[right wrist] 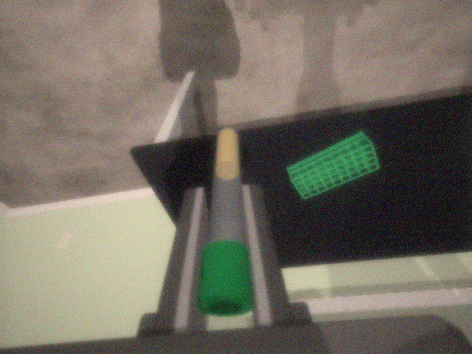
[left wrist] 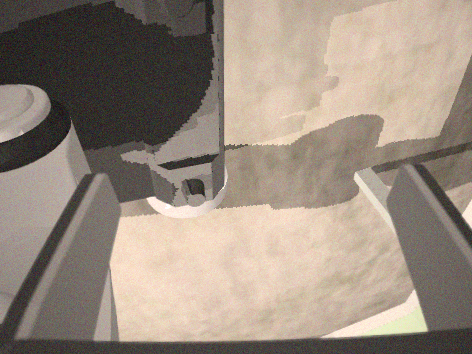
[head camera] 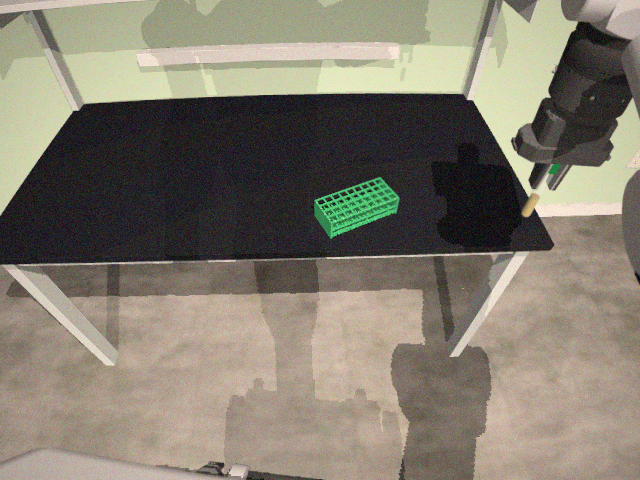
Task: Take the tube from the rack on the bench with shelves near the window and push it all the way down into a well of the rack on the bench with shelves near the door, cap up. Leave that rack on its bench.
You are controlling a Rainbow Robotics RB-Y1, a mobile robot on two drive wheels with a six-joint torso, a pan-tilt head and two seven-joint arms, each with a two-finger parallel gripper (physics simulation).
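Places are measured from the robot's base along level axes (x left, y ahead, z down), in centimetres.
Pixels of known places: left gripper, fingertip midpoint: point(left wrist: 253, 187); right gripper, fingertip midpoint: point(right wrist: 224, 198) point(head camera: 541, 185).
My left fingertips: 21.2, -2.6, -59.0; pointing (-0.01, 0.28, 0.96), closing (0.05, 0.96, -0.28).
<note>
Behind a point stands the place of what it marks, as x, y, z.
A green rack point(head camera: 356, 206) @(-3.0, 59.8, -81.9) point(right wrist: 335, 165) @(-3.7, 59.4, -81.9) stands on the black bench point(head camera: 206, 155) @(44.1, 83.7, -76.2) point(right wrist: 400, 215) @(29.6, 88.5, -76.2), right of its middle and near the front edge. The wells that show look empty. My right gripper point(head camera: 542, 184) @(-28.4, 34.3, -114.1) point(right wrist: 224, 198) @(-28.4, 34.3, -114.1) is shut on the tube point(head camera: 530, 205) @(-27.9, 33.4, -110.8) point(right wrist: 227, 210) @(-28.2, 33.3, -115.6), which has a green cap near the palm and a tan lower end pointing away from the palm. In the head view they are to the right of the rack, over the bench's right edge, cap uppermost and tube slanting. My left gripper point(left wrist: 253, 187) @(21.2, -2.6, -59.0) is open and empty, with floor behind it.
Shelf posts point(head camera: 55, 62) @(103.1, 107.7, -95.5) point(head camera: 483, 51) @(-44.1, 127.5, -95.4) rise at the bench's back corners. A pale rail point(head camera: 268, 53) @(29.5, 118.7, -93.9) runs along the green wall. White bench legs point(head camera: 62, 315) @(89.6, 40.7, -41.9) point(head camera: 488, 307) @(-50.4, 59.6, -40.1) stand at the front. Part of my own base point(left wrist: 187, 145) @(-8.8, 0.1, -19.1) shows in the left wrist view.
</note>
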